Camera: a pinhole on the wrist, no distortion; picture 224 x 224 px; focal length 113.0 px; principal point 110.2 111.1 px. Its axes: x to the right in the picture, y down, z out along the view. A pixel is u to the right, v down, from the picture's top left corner.
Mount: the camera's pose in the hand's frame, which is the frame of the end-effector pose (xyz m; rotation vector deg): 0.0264 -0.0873 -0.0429 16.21 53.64 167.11
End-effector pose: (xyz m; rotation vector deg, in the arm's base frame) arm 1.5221 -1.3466 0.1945 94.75 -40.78 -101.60
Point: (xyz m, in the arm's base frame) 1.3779 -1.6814 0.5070
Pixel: 129.0 39.0
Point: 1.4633 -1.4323 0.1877
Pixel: 102.7 76.8
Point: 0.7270 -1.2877 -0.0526
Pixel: outside the picture
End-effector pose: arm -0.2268 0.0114 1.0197 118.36 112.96 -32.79
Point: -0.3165 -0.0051 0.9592
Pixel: 153.5 188.3
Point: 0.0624 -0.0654 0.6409
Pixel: 117.7 87.0
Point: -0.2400 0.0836 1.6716
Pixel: behind the camera
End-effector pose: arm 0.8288 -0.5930 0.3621 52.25 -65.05 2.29
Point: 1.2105 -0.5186 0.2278
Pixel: behind the camera
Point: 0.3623 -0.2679 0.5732
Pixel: 181.1 20.8
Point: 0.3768 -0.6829 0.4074
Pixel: 171.8 122.5
